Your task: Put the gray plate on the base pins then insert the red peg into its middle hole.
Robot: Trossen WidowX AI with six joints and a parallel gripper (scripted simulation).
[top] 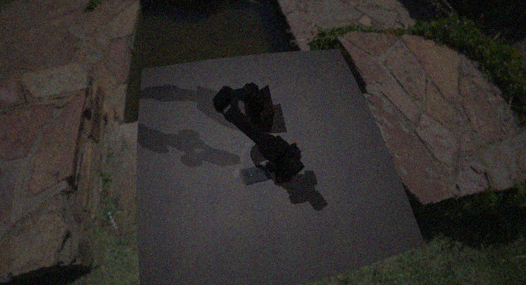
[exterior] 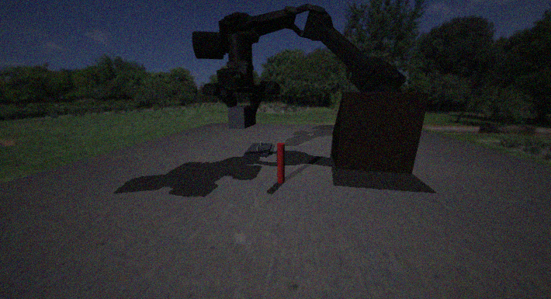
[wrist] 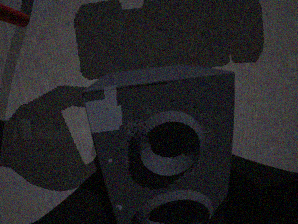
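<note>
The base is 9 cm below my gripper tip, 8 cm to the right of it and 3 cm behind it. From my gripper tip the other things lie so: gray plate (3 cm above); then red peg (13 cm to the left, 10 cm behind, 6 cm below).
</note>
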